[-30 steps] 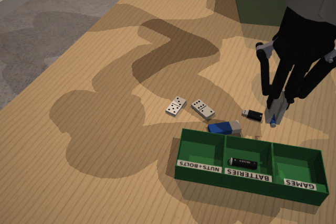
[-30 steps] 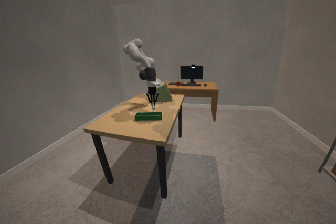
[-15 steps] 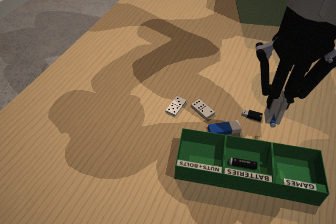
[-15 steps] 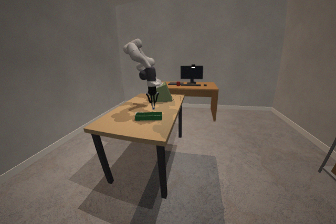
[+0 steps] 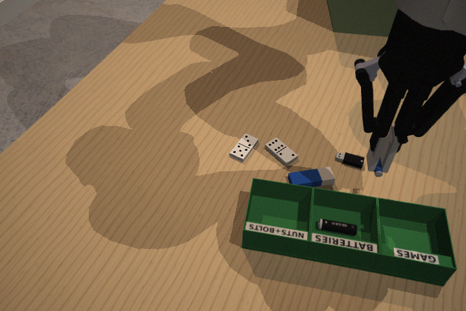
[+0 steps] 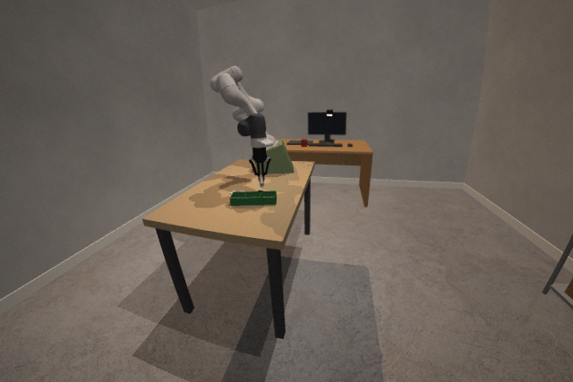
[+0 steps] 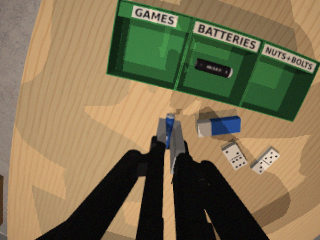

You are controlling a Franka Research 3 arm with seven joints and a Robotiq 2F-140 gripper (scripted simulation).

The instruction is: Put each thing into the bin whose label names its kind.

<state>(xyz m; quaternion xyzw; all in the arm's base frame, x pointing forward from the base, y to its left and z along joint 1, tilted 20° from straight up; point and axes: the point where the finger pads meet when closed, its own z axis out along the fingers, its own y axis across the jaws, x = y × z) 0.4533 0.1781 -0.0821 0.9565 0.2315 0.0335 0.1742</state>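
The blue battery is 30 mm below my hand. Also, from my hand: black USB stick 40 mm behind, 40 mm to the right, 90 mm below; black battery 90 mm ahead, 10 mm to the right, 80 mm below; eraser 30 mm ahead, 70 mm to the right, 90 mm below.
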